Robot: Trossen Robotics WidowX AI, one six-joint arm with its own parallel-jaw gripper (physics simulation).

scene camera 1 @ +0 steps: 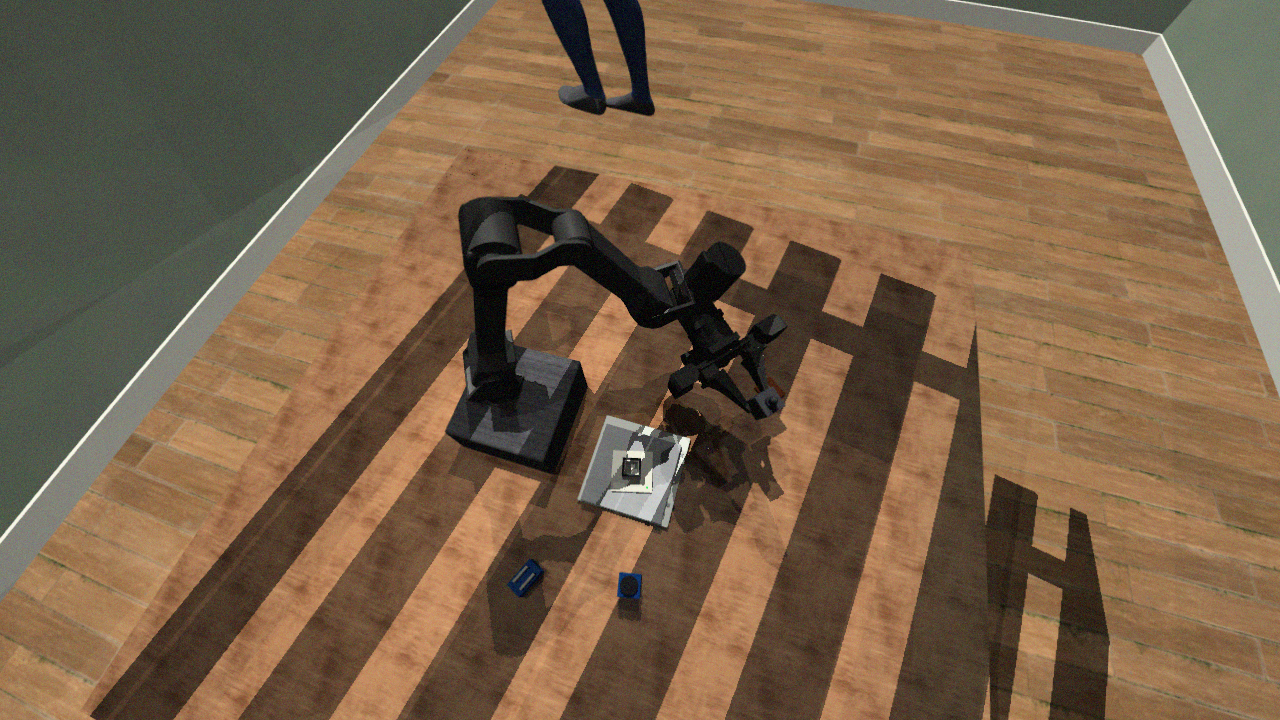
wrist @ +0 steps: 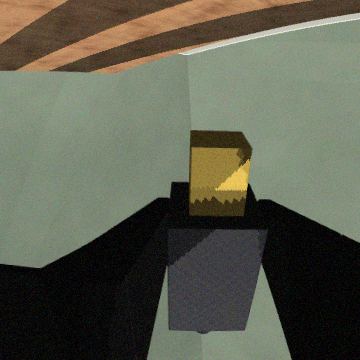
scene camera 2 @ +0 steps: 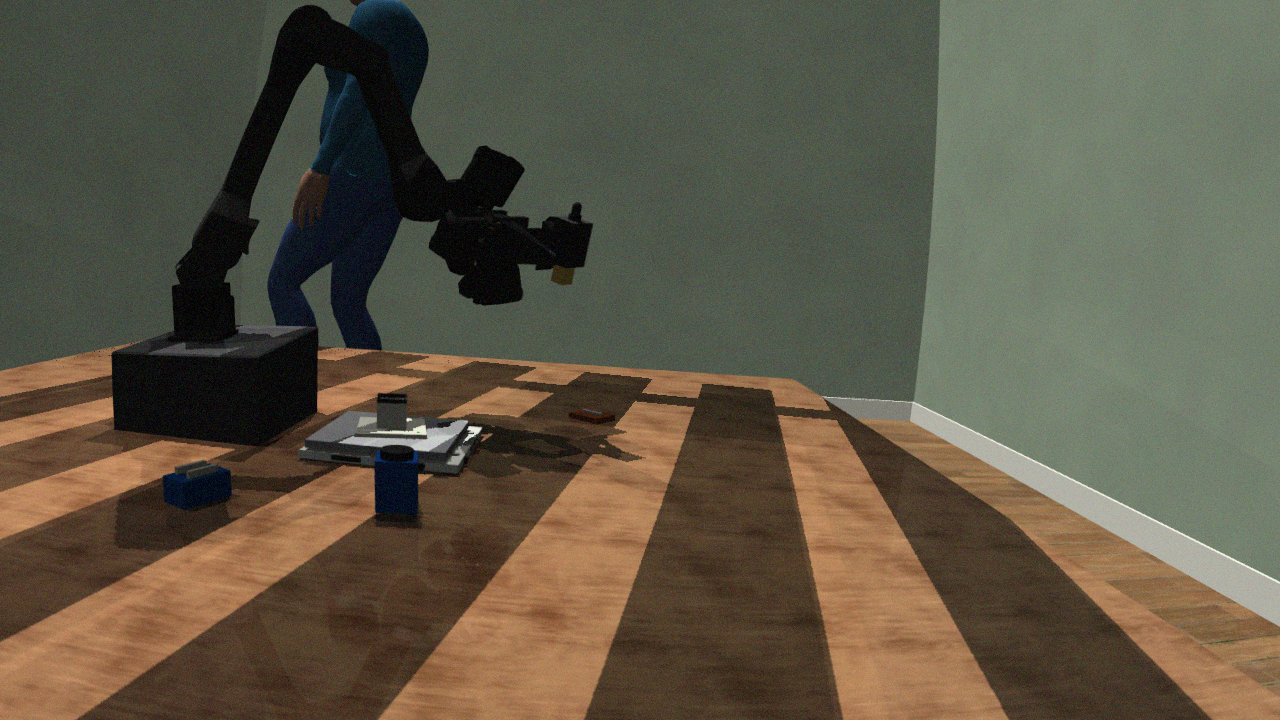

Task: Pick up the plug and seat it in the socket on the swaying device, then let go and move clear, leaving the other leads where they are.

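The plug, with a grey body and yellow tip (scene camera 2: 562,275) (wrist: 217,175), is held between the fingers of my gripper (scene camera 1: 763,402) (scene camera 2: 565,243) (wrist: 212,210), which is shut on it. In the wrist view the yellow end points up and the grey body lies below the dark fingertips. The gripper is high above the table, beyond the right side of the device. The device (scene camera 1: 597,488) (scene camera 2: 326,445) is a stack of pale grey plates beside the arm's base. A small upright grey socket with a dark top (scene camera 1: 631,467) (scene camera 2: 391,413) stands at its middle. The socket's inside is too small to make out.
A low blue connector (scene camera 1: 525,578) (scene camera 2: 196,488) and an upright blue block with a round black top (scene camera 1: 629,586) (scene camera 2: 396,483) stand in front of the device. A flat orange piece (scene camera 1: 776,388) (scene camera 2: 591,416) lies beyond the gripper. A person (scene camera 1: 626,53) (scene camera 2: 358,179) stands behind the table.
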